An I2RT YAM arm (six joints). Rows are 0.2 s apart.
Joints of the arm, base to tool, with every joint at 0 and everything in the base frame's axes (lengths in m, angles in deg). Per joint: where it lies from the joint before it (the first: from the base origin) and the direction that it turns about. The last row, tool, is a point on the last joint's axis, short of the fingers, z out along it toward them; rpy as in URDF.
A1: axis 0 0 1 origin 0.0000 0.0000 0.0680
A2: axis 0 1 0 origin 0.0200 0.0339 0.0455
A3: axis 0 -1 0 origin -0.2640 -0.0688 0.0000
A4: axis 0 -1 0 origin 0.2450 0.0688 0.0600
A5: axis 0 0 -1 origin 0.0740 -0.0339 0.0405
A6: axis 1 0 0 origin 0.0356 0.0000 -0.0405
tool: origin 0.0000 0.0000 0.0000 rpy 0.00 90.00 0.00
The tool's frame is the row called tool.
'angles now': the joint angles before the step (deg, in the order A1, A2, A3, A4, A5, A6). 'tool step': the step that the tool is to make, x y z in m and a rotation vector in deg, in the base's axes. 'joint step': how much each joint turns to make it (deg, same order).
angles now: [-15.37 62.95 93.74 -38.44 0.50 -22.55]
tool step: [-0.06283 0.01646 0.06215 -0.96 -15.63 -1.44]
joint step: [0.07 -3.29 11.63 0.34 1.51 3.20]
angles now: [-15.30 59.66 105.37 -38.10 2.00 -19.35]
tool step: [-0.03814 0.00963 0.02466 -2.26 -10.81 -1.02]
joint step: [-0.07 -3.10 2.65 5.25 1.07 0.45]
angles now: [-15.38 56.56 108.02 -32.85 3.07 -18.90]
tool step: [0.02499 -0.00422 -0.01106 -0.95 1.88 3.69]
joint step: [0.08 0.96 -4.30 3.70 -3.87 -0.24]
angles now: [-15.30 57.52 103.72 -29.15 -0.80 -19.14]
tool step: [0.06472 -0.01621 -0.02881 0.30 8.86 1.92]
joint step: [0.00 6.29 -4.26 1.87 -2.32 -1.58]
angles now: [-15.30 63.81 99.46 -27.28 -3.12 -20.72]
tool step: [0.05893 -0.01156 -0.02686 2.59 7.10 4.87]
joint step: [0.41 7.68 -0.75 0.99 -4.39 1.01]
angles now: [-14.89 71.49 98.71 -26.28 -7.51 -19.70]
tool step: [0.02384 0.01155 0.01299 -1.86 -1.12 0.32]
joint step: [4.42 5.42 6.52 0.24 4.05 -1.69]
